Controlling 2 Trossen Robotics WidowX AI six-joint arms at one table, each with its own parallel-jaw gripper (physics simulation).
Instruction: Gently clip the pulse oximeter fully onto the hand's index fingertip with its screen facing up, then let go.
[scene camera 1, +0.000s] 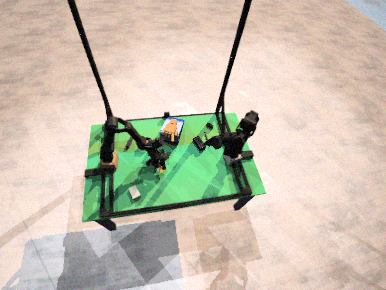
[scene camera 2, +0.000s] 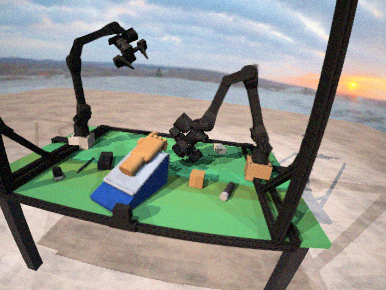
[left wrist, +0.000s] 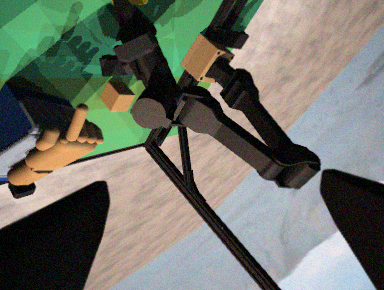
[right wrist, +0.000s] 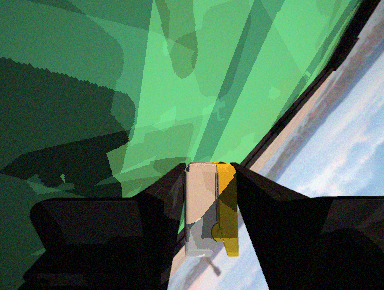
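Where they show: left gripper, fingertip midpoint: (scene camera 1: 207, 142) (scene camera 2: 140, 63) (left wrist: 215, 186); right gripper, fingertip midpoint: (scene camera 1: 164, 169) (right wrist: 207, 168); left arm's base, link origin: (scene camera 1: 233, 154) (scene camera 2: 81, 134); right arm's base, link origin: (scene camera 1: 108, 158) (scene camera 2: 259, 161) (left wrist: 216, 67).
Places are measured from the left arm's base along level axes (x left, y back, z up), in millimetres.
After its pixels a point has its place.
Observation:
The pulse oximeter (right wrist: 202, 200) {x -83, y -523, z -6 mm} (scene camera 1: 161, 170) {x -48, y -529, z 13 mm}, white on one side and yellow on the other, is seen edge-on between the fingertips of my right gripper (right wrist: 207, 168) {x -66, y -507, z -22 mm} (scene camera 2: 188, 156), which is shut on it. It is held low over the table in front of the hand, apart from it; the gripper hides it in scene camera 2. The orange-tan hand (scene camera 1: 172, 131) {x -263, y -376, z 104 mm} (scene camera 2: 144, 153) {x -353, y -370, z 74 mm} (left wrist: 62, 150) {x -270, y -365, z 100 mm} rests palm-down on a sloped support, its index finger (left wrist: 77, 122) sticking out from the curled others. No oximeter is on that finger. My left gripper (scene camera 2: 138, 56) {x 44, y -296, z 365 mm} (left wrist: 215, 186) {x 44, y -296, z 365 mm} is open and empty, high above the table.
The blue and white wedge (scene camera 2: 117, 181) {x -418, y -291, z 1 mm} bears the hand. An orange cube (scene camera 2: 197, 179) {x -349, y -560, z -22 mm} (left wrist: 117, 96) {x -299, y -546, z -11 mm} and a dark cylinder (scene camera 2: 227, 192) {x -410, y -661, z -36 mm} lie to its right in scene camera 2. A black box (scene camera 2: 105, 160) {x -226, y -193, z -25 mm}, a pen (scene camera 2: 85, 165) {x -225, y -105, z -54 mm} and a small dark object (scene camera 2: 58, 173) {x -341, y -49, z -30 mm} lie left. A white block (scene camera 1: 134, 192) {x 21, y -735, z -29 mm} lies beyond.

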